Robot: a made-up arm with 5 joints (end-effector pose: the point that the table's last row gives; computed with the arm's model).
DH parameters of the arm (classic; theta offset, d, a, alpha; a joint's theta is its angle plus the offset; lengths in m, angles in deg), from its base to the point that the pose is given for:
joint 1: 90 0.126 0.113 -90
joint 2: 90 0.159 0.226 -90
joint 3: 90 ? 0.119 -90
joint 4: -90 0.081 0.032 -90
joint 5: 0 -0.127 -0.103 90
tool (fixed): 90 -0.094 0 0
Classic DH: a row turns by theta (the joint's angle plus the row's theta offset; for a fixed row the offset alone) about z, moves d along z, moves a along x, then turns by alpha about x.
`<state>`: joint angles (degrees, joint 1 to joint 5).
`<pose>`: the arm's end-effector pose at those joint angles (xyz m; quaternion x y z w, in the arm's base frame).
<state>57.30 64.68 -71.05 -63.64 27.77</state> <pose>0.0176 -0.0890 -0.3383 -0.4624 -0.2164 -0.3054 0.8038</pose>
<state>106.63 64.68 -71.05 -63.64 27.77</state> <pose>0.0790 -0.0447 -0.3383 -0.3298 -0.3896 0.0579 0.8579</pose>
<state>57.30 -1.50 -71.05 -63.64 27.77</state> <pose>-0.4281 0.1971 -0.2224 -0.2906 0.2780 -0.1073 0.9093</pose>
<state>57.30 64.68 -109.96 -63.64 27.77</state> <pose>-0.0157 -0.1905 -0.3510 -0.6210 -0.0396 -0.4684 0.6272</pose>
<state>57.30 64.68 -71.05 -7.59 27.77</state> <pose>-0.1003 -0.0705 -0.2416 -0.4313 0.1771 -0.0366 0.8839</pose>
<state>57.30 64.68 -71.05 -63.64 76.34</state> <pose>0.0351 0.0202 -0.3079 -0.0908 -0.3229 -0.1893 0.9228</pose>
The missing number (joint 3, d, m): -0.185
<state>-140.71 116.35 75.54 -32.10 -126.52</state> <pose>0.0560 0.2964 0.1559 0.7815 -0.5030 -0.1463 0.3388</pose>
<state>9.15 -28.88 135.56 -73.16 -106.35</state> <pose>-0.1946 0.4511 0.0113 0.2455 -0.0553 -0.7243 0.6419</pose>
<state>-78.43 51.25 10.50 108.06 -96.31</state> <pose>0.0607 -0.1168 -0.0725 -0.6778 0.0904 0.5025 0.5291</pose>
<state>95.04 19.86 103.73 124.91 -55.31</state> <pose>-0.2063 -0.1776 0.1020 0.1124 0.8826 -0.1306 0.4374</pose>
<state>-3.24 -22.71 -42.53 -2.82 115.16</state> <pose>-0.0014 0.3230 0.1452 0.8724 0.2097 -0.2873 0.3352</pose>
